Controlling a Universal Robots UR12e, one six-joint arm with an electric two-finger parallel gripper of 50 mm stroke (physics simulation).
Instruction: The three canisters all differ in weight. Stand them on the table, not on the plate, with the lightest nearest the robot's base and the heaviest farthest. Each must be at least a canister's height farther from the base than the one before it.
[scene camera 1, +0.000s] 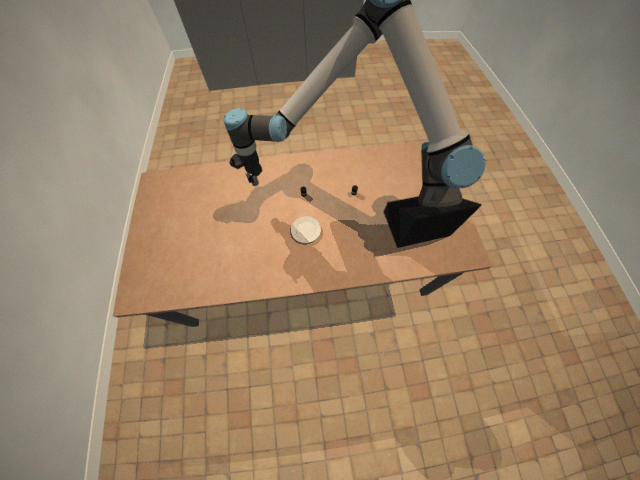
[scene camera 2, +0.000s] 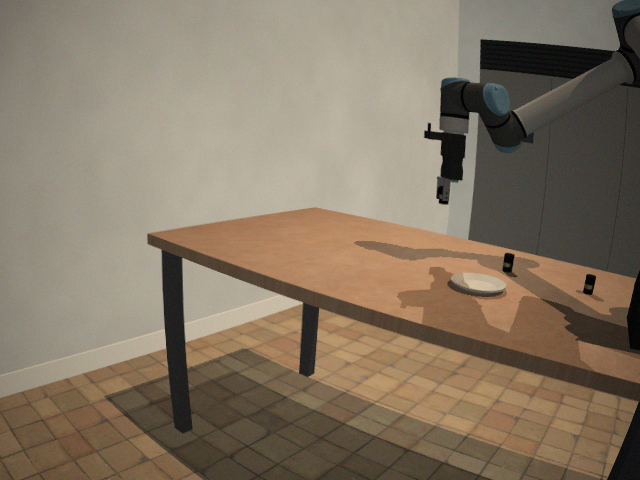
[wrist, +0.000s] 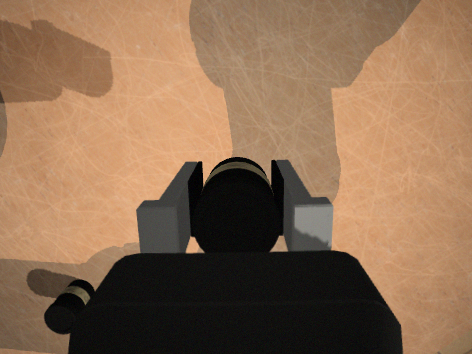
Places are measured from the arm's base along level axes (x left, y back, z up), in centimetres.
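Pixels of known places: gripper, fingertip midpoint: (scene camera 1: 254, 183) (scene camera 2: 442, 199) (wrist: 237, 184); arm's base at its link origin: (scene camera 1: 439, 201).
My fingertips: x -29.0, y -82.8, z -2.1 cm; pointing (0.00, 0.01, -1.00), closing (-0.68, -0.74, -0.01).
Observation:
For each thing: its middle in the pictures, then the offset to it from my fingertips. Level surfaces: height alone.
- table at its surface level: dz -17.1 cm
- second black canister at the middle of its body: (wrist: 71, 305) (scene camera 2: 508, 262) (scene camera 1: 303, 191) dz -14.6, dx -0.4, dy +23.5 cm
- third canister at the middle of its body: (scene camera 2: 589, 284) (scene camera 1: 354, 190) dz -14.6, dx +4.3, dy +50.6 cm
- white plate at the middle of its body: (scene camera 2: 478, 284) (scene camera 1: 305, 229) dz -16.3, dx +21.8, dy +20.6 cm
My gripper (scene camera 1: 252, 179) (scene camera 2: 443, 192) (wrist: 237, 184) is shut on a black canister (wrist: 237, 215) with a pale gold band and holds it upright, well above the table (scene camera 1: 206, 268) (scene camera 2: 289, 248), beyond the other two canisters as seen from the base. A second black canister (scene camera 1: 303, 191) (scene camera 2: 508, 262) (wrist: 68, 306) stands upright on the table, near the plate. A third canister (scene camera 1: 354, 190) (scene camera 2: 589, 284) stands upright on the table, nearer the robot's base. The weights cannot be seen.
A white plate (scene camera 1: 306, 229) (scene camera 2: 478, 283) lies on the table beside the middle canister, with no canister on it. The robot's black base mount (scene camera 1: 431, 222) is at the table's right side in scene camera 1. Arm shadows cross the table. A grey cabinet (scene camera 1: 273, 41) (scene camera 2: 542, 155) stands behind.

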